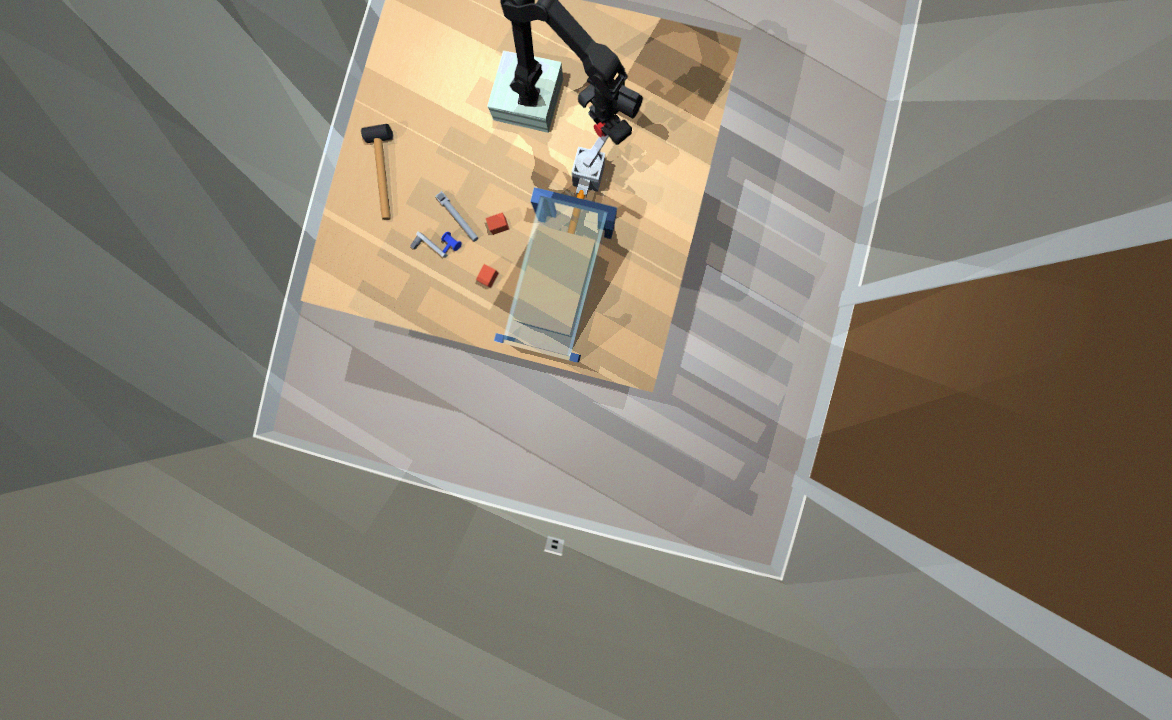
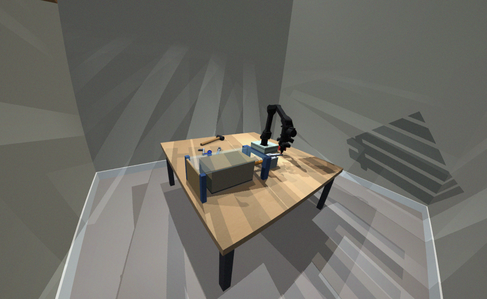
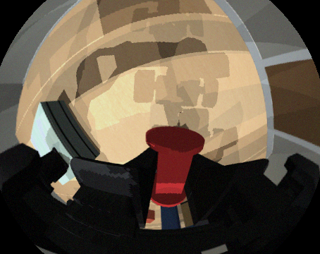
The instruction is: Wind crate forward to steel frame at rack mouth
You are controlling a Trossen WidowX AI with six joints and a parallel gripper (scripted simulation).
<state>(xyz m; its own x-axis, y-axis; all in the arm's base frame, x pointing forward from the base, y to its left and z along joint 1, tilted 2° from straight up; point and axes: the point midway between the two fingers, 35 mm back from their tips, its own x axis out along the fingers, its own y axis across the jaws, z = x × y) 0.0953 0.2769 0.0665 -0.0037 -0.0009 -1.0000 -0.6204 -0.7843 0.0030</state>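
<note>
The winch handle lies 4 cm ahead of my gripper tip, 1 cm to the right of it and 1 cm below it. The rest, counted from my gripper tip: orange strap 16 cm ahead, 5 cm below, 4 cm to the right; then red knob 2 cm above; then grey winch 8 cm below, 8 cm ahead, 4 cm to the right.
</note>
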